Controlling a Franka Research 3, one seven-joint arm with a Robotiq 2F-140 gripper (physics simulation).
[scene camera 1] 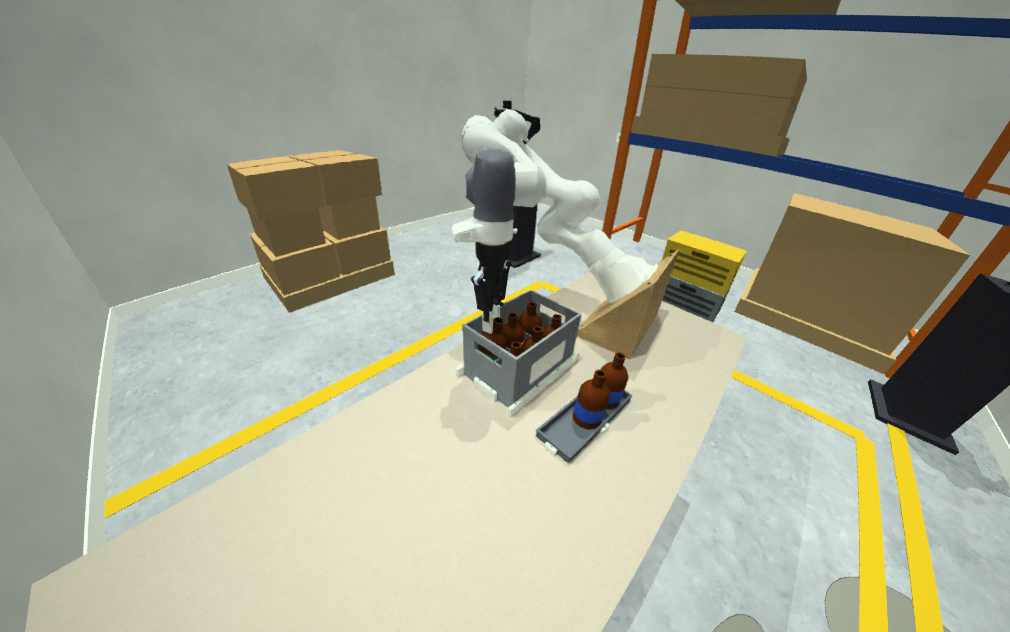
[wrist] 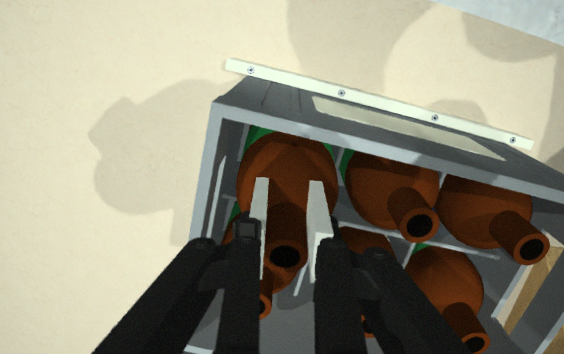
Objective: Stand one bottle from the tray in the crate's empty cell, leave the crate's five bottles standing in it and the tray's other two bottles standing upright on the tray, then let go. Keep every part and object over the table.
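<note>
My gripper [scene camera 1: 490, 320] [wrist: 287, 199] points down over the grey crate [scene camera 1: 525, 374] [wrist: 204, 175] and is shut on the neck of a brown bottle [scene camera 1: 493, 336] [wrist: 287, 160] with a green band. This bottle is upright, its body inside a corner cell, mostly below the rim. Whether its base touches the crate floor is hidden. Several other brown bottles stand in the crate, including one [wrist: 390, 187] in the adjoining cell and one [wrist: 445, 280] across the divider. Two blue-banded bottles [scene camera 1: 592, 402] [scene camera 1: 615, 378] stand upright on the grey tray [scene camera 1: 562, 438].
The crate and tray stand on the beige table [scene camera 1: 372, 521], the tray to the crate's right in the scene view. A wooden wedge [scene camera 1: 636, 320] is behind the crate by the arm's base. Cardboard boxes [scene camera 1: 312, 216] and a shelf rack [scene camera 1: 633, 89] stand beyond the table.
</note>
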